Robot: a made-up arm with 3 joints. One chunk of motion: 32 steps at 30 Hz.
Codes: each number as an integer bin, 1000 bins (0 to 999) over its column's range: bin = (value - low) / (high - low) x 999, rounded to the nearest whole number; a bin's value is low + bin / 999 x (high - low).
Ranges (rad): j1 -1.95..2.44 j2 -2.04..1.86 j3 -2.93..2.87
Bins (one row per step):
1: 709 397 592
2: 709 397 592
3: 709 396 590
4: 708 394 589
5: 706 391 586
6: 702 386 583
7: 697 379 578
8: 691 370 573
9: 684 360 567
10: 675 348 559
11: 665 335 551
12: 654 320 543
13: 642 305 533
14: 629 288 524
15: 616 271 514
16: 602 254 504
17: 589 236 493
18: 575 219 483
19: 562 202 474
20: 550 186 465
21: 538 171 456
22: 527 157 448
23: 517 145 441
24: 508 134 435
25: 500 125 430
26: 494 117 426
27: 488 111 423
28: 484 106 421
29: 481 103 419
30: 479 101 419
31: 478 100 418
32: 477 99 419
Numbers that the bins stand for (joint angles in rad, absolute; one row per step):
1: 1.1656 -0.4902 0.5070
2: 1.1656 -0.4902 0.5070
3: 1.1656 -0.4941 0.4954
4: 1.1612 -0.5019 0.4896
5: 1.1524 -0.5136 0.4722
6: 1.1349 -0.5331 0.4548
7: 1.1129 -0.5604 0.4258
8: 1.0865 -0.5956 0.3967
9: 1.0558 -0.6346 0.3619
10: 1.0162 -0.6814 0.3154
11: 0.9723 -0.7322 0.2690
12: 0.9239 -0.7908 0.2226
13: 0.8712 -0.8493 0.1645
14: 0.8141 -0.9157 0.1122
15: 0.7569 -0.9820 0.0542
16: 0.6954 -1.0484 -0.0039
17: 0.6383 -1.1187 -0.0677
18: 0.5768 -1.1850 -0.1258
19: 0.5196 -1.2514 -0.1780
20: 0.4669 -1.3139 -0.2303
21: 0.4142 -1.3724 -0.2826
22: 0.3658 -1.4271 -0.3290
23: 0.3219 -1.4739 -0.3696
24: 0.2824 -1.5169 -0.4045
25: 0.2472 -1.5520 -0.4335
26: 0.2208 -1.5832 -0.4567
27: 0.1945 -1.6067 -0.4741
28: 0.1769 -1.6262 -0.4858
29: 0.1637 -1.6379 -0.4974
30: 0.1549 -1.6457 -0.4974
31: 0.1505 -1.6496 -0.5032
32: 0.1461 -1.6535 -0.4974

